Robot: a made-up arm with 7 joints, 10 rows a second.
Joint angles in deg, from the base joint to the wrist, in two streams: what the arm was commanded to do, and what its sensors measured. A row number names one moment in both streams.
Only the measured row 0 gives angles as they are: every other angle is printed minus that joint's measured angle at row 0.
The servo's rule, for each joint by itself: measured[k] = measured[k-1] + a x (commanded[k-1-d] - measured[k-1]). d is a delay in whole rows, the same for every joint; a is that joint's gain. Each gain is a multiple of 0.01, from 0.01 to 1. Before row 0 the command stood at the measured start. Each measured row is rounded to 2 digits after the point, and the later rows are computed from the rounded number. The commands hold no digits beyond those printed.
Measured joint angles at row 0: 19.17, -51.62, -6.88, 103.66, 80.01, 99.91, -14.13
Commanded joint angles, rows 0 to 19: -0.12, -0.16, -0.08, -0.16, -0.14, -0.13, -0.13; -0.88, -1.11, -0.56, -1.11, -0.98, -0.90, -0.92; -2.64, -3.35, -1.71, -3.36, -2.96, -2.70, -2.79; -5.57, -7.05, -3.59, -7.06, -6.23, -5.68, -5.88; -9.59, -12.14, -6.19, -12.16, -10.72, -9.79, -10.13; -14.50, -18.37, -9.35, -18.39, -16.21, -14.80, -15.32; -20.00, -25.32, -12.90, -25.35, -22.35, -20.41, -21.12; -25.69, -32.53, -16.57, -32.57, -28.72, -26.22, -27.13; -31.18, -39.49, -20.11, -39.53, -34.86, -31.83, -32.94; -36.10, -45.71, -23.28, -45.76, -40.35, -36.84, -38.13; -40.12, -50.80, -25.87, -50.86, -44.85, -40.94, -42.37; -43.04, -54.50, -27.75, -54.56, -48.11, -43.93, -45.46; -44.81, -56.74, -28.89, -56.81, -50.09, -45.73, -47.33; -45.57, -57.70, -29.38, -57.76, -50.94, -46.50, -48.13; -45.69, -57.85, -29.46, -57.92, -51.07, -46.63, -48.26; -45.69, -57.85, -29.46, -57.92, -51.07, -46.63, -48.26; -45.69, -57.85, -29.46, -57.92, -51.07, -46.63, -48.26; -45.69, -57.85, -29.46, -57.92, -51.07, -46.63, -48.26; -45.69, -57.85, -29.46, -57.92, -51.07, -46.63, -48.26; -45.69, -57.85, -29.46, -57.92, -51.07, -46.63, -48.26
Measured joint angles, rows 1 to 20: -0.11, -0.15, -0.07, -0.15, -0.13, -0.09, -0.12; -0.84, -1.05, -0.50, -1.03, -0.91, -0.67, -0.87; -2.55, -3.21, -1.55, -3.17, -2.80, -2.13, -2.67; -5.42, -6.82, -3.32, -6.75, -5.96, -4.69, -5.69; -9.38, -11.82, -5.82, -11.73, -10.34, -8.36, -9.86; -14.24, -17.98, -8.89, -17.86, -15.74, -13.00, -14.99; -19.71, -24.88, -12.38, -24.75, -21.82, -18.34, -20.75; -25.39, -32.07, -16.03, -31.94, -28.17, -24.01, -26.75; -30.89, -39.04, -19.58, -38.92, -34.32, -29.64, -32.57; -35.84, -45.31, -22.80, -45.21, -39.87, -34.82, -37.80; -39.91, -50.47, -25.47, -50.41, -44.45, -39.23, -42.10; -42.88, -54.26, -27.45, -54.23, -47.82, -42.61, -45.26; -44.71, -56.59, -28.70, -56.60, -49.91, -44.86, -47.21; -45.53, -57.63, -29.29, -57.67, -50.86, -46.04, -48.07; -45.68, -57.84, -29.44, -57.90, -51.05, -46.46, -48.25; -45.69, -57.85, -29.46, -57.92, -51.07, -46.58, -48.26; -45.69, -57.85, -29.46, -57.92, -51.07, -46.62, -48.26; -45.69, -57.85, -29.46, -57.92, -51.07, -46.63, -48.26; -45.69, -57.85, -29.46, -57.92, -51.07, -46.63, -48.26; -45.69, -57.85, -29.46, -57.92, -51.07, -46.63, -48.26
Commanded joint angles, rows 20 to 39: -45.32, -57.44, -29.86, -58.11, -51.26, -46.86, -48.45; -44.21, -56.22, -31.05, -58.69, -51.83, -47.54, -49.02; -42.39, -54.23, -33.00, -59.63, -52.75, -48.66, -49.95; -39.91, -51.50, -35.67, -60.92, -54.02, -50.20, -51.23; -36.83, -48.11, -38.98, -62.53, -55.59, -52.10, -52.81; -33.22, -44.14, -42.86, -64.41, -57.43, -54.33, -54.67; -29.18, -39.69, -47.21, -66.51, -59.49, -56.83, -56.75; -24.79, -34.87, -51.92, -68.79, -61.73, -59.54, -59.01; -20.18, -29.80, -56.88, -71.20, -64.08, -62.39, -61.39; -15.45, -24.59, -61.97, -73.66, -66.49, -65.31, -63.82; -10.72, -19.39, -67.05, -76.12, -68.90, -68.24, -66.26; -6.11, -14.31, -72.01, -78.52, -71.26, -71.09, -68.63; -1.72, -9.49, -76.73, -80.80, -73.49, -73.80, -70.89; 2.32, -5.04, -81.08, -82.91, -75.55, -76.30, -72.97; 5.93, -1.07, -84.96, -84.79, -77.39, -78.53, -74.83; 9.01, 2.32, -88.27, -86.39, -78.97, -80.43, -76.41; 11.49, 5.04, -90.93, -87.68, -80.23, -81.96, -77.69; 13.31, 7.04, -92.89, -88.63, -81.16, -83.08, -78.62; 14.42, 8.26, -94.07, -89.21, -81.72, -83.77, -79.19; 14.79, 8.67, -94.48, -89.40, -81.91, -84.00, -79.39
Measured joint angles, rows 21 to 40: -45.34, -57.46, -29.81, -58.09, -51.24, -46.80, -48.44; -44.27, -56.29, -30.89, -58.64, -51.78, -47.33, -48.99; -42.48, -54.35, -32.73, -59.55, -52.67, -48.29, -49.89; -40.04, -51.67, -35.29, -60.81, -53.91, -49.67, -51.15; -36.99, -48.32, -38.50, -62.39, -55.46, -51.42, -52.71; -33.41, -44.39, -42.29, -64.25, -57.27, -53.52, -54.55; -29.39, -39.97, -46.57, -66.33, -59.31, -55.90, -56.62; -25.02, -35.18, -51.22, -68.59, -61.54, -58.52, -58.87; -20.42, -30.12, -56.14, -70.99, -63.88, -61.31, -61.24; -15.70, -24.92, -61.21, -73.45, -66.28, -64.19, -63.67; -10.97, -19.72, -66.29, -75.91, -68.69, -67.11, -66.10; -6.35, -14.63, -71.27, -78.31, -71.05, -69.98, -68.48; -1.95, -9.80, -76.02, -80.60, -73.29, -72.73, -70.75; 2.11, -5.33, -80.42, -82.73, -75.37, -75.30, -72.84; 5.74, -1.33, -84.37, -84.63, -77.23, -77.63, -74.71; 8.85, 2.10, -87.76, -86.25, -78.83, -79.65, -76.31; 11.36, 4.86, -90.52, -87.57, -80.12, -81.31, -77.61; 13.21, 6.91, -92.58, -88.55, -81.08, -82.58, -78.56; 14.36, 8.18, -93.88, -89.16, -81.67, -83.44, -79.15; 14.77, 8.64, -94.40, -89.38, -81.89, -83.84, -79.38
